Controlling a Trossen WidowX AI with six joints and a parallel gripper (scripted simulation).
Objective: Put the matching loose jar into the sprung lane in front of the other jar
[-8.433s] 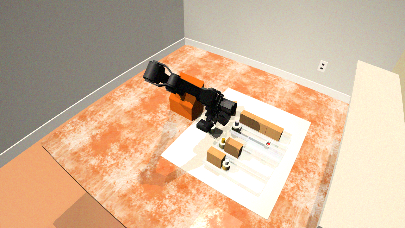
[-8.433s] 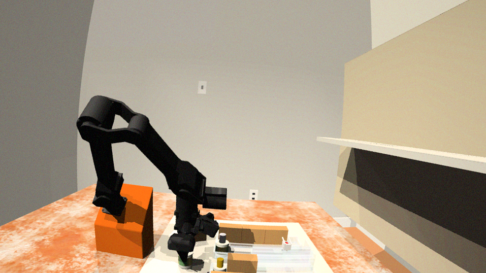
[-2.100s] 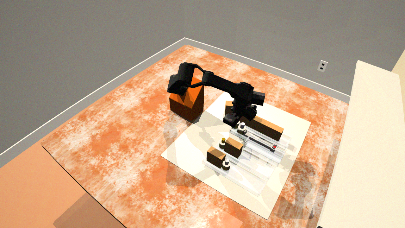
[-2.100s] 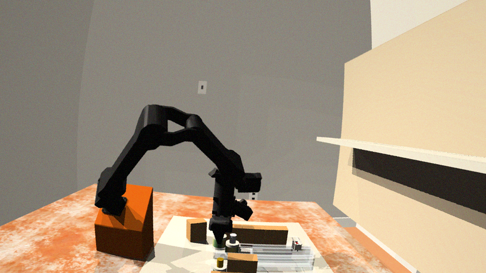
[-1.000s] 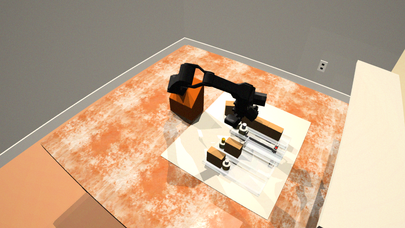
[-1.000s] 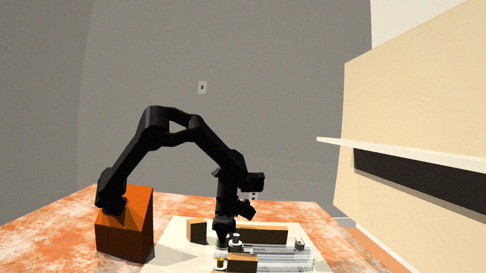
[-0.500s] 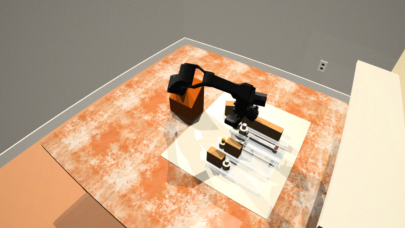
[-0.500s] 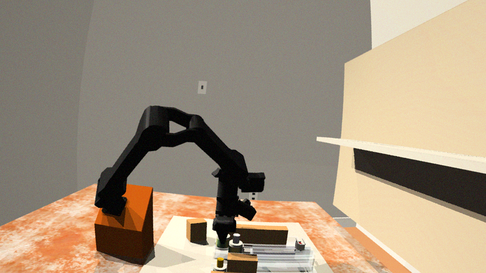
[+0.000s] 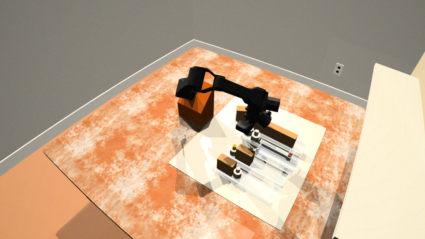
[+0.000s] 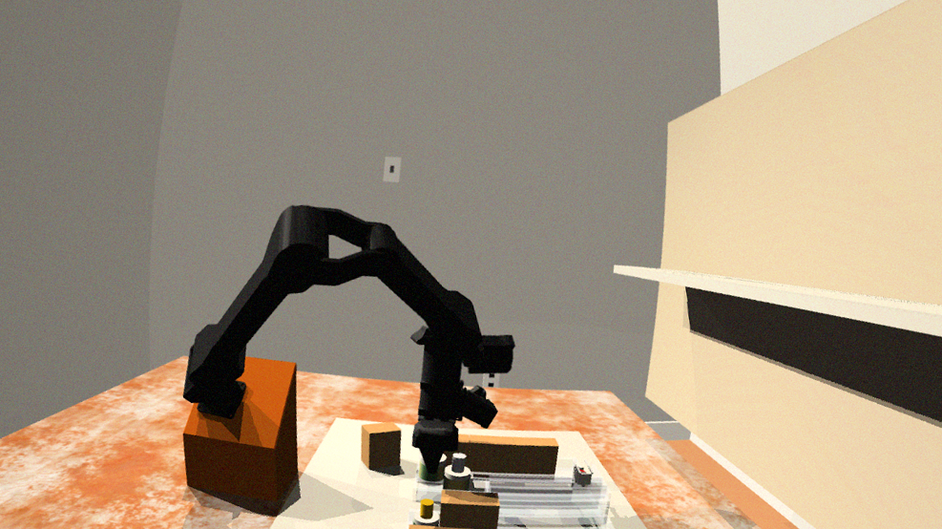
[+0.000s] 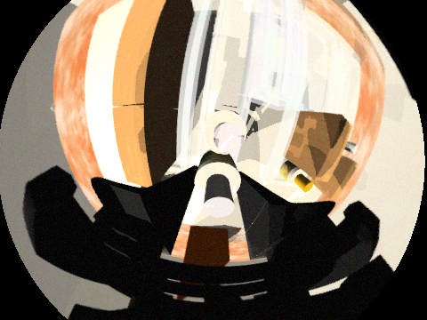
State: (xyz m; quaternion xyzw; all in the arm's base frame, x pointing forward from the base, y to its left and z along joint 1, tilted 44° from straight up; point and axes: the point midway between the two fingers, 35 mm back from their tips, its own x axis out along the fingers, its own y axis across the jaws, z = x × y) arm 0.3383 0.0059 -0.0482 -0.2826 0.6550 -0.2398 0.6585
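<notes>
Right now my gripper tip is 150 mm short of the clear sprung lane, 30 mm above it and 20 mm to the left of it. From my gripper tip the other things lie so: red-marked block: 230 mm ahead, 30 mm to the right, 20 mm above.
</notes>
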